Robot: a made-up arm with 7 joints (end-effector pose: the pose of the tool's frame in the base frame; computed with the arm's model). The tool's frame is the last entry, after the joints.
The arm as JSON. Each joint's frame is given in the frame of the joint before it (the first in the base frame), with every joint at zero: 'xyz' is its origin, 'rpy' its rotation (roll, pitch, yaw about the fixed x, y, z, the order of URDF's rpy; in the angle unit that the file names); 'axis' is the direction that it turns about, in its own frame. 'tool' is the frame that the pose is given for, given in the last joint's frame.
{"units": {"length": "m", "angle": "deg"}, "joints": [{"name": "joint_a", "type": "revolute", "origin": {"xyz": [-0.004, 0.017, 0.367], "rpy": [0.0, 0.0, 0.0]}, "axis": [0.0, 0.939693, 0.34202]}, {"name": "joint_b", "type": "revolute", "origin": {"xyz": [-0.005, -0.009, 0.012], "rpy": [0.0, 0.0, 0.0]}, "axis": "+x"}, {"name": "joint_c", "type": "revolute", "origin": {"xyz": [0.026, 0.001, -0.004], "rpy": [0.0, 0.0, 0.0]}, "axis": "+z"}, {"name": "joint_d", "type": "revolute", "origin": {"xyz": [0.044, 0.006, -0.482], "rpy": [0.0, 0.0, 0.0]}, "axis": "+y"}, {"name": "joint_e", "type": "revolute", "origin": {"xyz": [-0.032, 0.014, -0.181], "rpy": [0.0, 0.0, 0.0]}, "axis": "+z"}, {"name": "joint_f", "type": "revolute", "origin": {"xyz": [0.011, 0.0, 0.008], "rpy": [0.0, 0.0, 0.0]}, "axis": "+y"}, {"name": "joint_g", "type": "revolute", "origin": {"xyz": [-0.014, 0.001, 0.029], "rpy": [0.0, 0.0, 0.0]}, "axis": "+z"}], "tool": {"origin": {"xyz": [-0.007, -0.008, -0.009], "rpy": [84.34, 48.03, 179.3]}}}
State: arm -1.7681 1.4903 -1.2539 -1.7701 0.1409 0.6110 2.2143
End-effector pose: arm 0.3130 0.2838 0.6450 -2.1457 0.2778 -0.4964
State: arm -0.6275 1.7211 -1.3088 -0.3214 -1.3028 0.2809 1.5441
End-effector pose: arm 0.1284 0.6306 0.4759 0.1431 -0.5077 1.8121
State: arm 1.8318 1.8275 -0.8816 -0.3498 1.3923 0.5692 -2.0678
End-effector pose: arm -0.0896 0.6277 0.5274 -2.7034 -0.5047 1.3806
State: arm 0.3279 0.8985 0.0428 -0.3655 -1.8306 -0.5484 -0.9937
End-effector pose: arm -0.0758 0.5471 0.0023 2.0428 0.8040 0.6338
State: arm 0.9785 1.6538 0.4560 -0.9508 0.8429 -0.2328 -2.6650
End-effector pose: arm 0.0227 0.6415 0.4321 2.1974 -0.4247 0.2635
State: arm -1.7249 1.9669 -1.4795 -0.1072 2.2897 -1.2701 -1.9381
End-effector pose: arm -0.0222 0.6381 0.6190 -1.5571 0.0451 3.0802
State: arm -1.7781 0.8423 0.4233 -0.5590 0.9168 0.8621 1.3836
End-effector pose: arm 0.4606 0.2821 0.6895 2.9199 -0.5731 -1.0531
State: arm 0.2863 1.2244 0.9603 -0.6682 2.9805 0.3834 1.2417
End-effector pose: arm -0.0365 0.6373 0.2601 1.1848 -1.0354 1.1171
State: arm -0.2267 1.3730 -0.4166 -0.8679 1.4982 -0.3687 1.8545
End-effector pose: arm 0.2284 0.5816 0.2626 2.9469 -0.2158 -0.1905
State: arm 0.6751 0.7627 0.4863 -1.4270 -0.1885 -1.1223 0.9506
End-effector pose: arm -0.1286 0.4816 0.0284 -1.4510 0.5510 -0.1628
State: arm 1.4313 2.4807 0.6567 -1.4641 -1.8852 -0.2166 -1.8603
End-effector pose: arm 0.4289 0.3899 0.3945 1.5203 1.4884 -2.7490
